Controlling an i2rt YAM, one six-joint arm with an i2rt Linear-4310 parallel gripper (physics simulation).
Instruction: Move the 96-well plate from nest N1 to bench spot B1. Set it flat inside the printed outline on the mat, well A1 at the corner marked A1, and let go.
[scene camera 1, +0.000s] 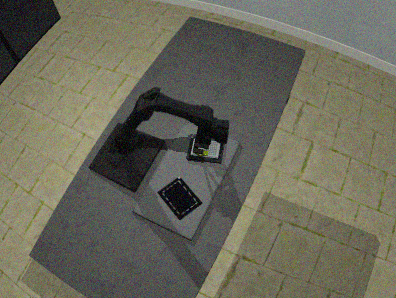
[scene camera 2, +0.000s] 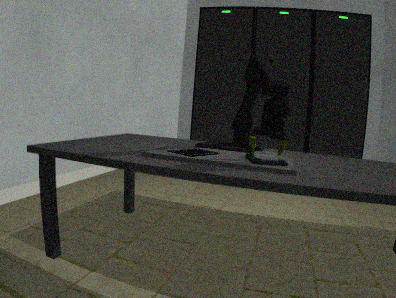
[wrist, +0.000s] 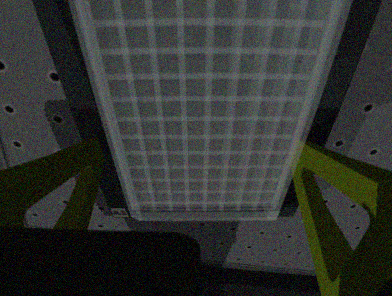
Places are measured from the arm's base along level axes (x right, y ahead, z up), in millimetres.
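Pixels of known places: gripper, between the fingertips: (scene camera 1: 201, 147) (scene camera 2: 265, 156) (wrist: 196, 148); arm's base, origin of its link: (scene camera 1: 125, 148) (scene camera 2: 238, 146).
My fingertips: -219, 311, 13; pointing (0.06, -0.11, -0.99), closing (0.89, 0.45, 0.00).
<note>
For each thing: its top centre in the pictures, then the offset to it from my fingertips, as dx, dy, dz. "*": a spot on its surface instead. Level surfaces: height alone.
- pale 96-well plate, centre of its top: (wrist: 207, 137) (scene camera 2: 266, 153) (scene camera 1: 205, 147) -5, +19, +14
- dark nest N1, centre of its top: (wrist: 207, 124) (scene camera 2: 265, 156) (scene camera 1: 205, 148) -5, +19, +5
- small A1 label, a spot on its surface: (wrist: 119, 212) * -18, -73, -1
- light grey perforated board, a spot on its surface: (scene camera 1: 155, 202) * +339, -5, -13
- dark table, height of its surface: dz -25
The pale 96-well plate (scene camera 1: 214, 149) (wrist: 207, 120) sits flat in the dark nest N1 (scene camera 1: 205, 160) (scene camera 2: 267, 161) on the raised board. A small A1 label (wrist: 119, 212) shows at the nest's near left corner in the wrist view. My gripper (scene camera 2: 267, 150) (wrist: 196, 148) is open, pointing down, with one yellow-green finger on each long side of the plate and a gap beside each. The black mat with the printed outline, spot B1 (scene camera 1: 180, 198) (scene camera 2: 193, 152), lies on the same board, apart from the nest. Well lettering is too dim to read.
The light grey perforated board (scene camera 1: 155, 202) carries the nest and mat, on the dark table (scene camera 1: 240, 65) (scene camera 2: 100, 145). The arm's black base plate (scene camera 1: 112, 167) lies beside the board. Tall dark cabinets (scene camera 2: 340, 75) stand behind the table.
</note>
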